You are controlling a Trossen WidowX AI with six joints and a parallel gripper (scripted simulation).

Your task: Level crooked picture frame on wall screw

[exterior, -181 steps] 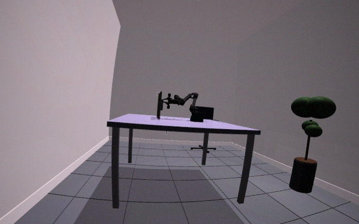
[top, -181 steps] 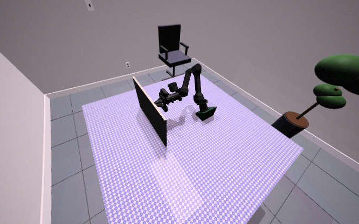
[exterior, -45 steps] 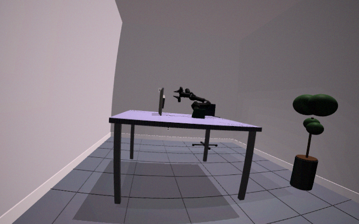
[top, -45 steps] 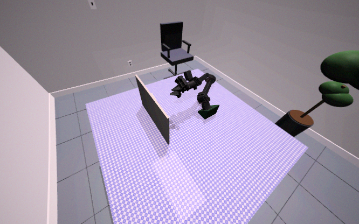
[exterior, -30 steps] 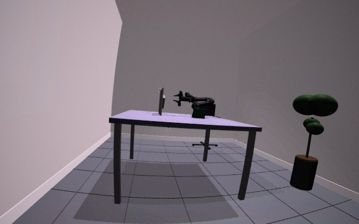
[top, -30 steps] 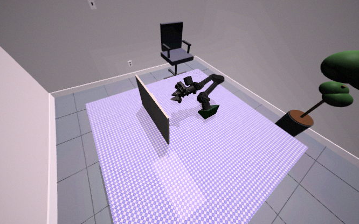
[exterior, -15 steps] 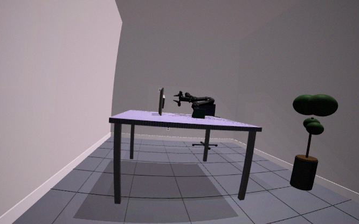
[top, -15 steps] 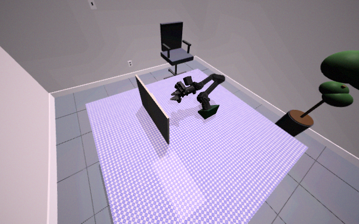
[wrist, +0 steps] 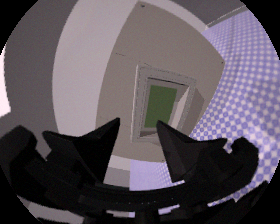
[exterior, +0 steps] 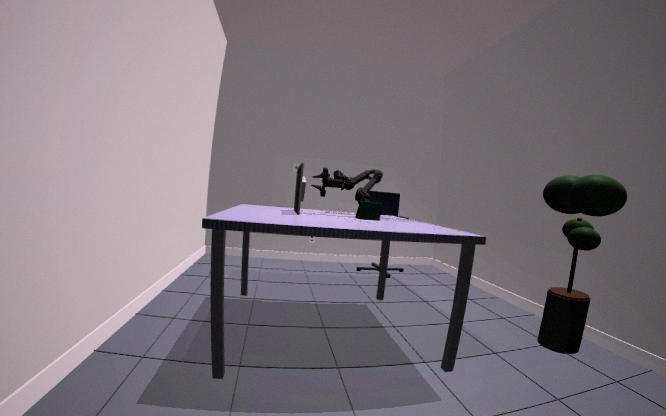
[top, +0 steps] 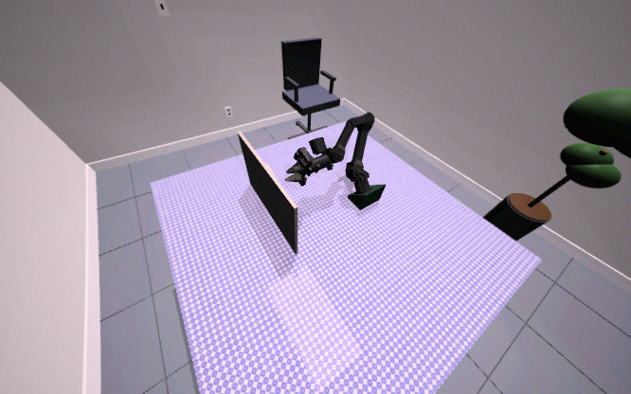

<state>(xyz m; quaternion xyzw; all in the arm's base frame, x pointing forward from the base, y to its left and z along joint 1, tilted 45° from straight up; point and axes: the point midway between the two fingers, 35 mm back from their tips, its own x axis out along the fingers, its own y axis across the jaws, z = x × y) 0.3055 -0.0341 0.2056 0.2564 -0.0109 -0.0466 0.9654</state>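
Right now the picture frame is 60 mm ahead of my gripper tip, 50 mm below it and 20 mm to the right of it. Round my gripper tip: wall panel (70 mm ahead, 60 mm below, 20 mm to the right).
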